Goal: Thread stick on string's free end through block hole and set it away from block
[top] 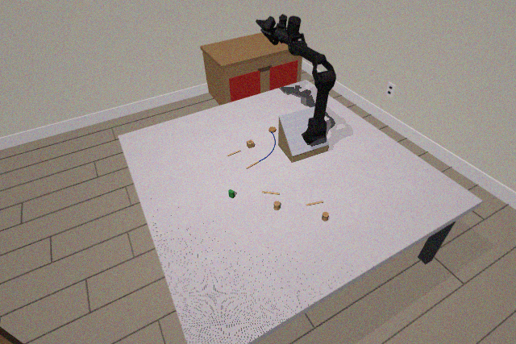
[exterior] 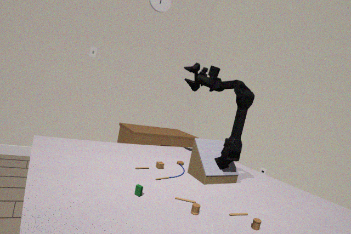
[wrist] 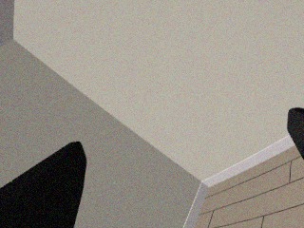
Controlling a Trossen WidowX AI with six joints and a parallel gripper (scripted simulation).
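My gripper tip is 520 mm above the wooden block, 210 mm to the right of it and 200 mm short of it. Round my gripper tip: green cube: 520 mm below, 460 mm to the left, 460 mm ahead; round wooden button: 530 mm below, 160 mm to the left, 20 mm ahead.
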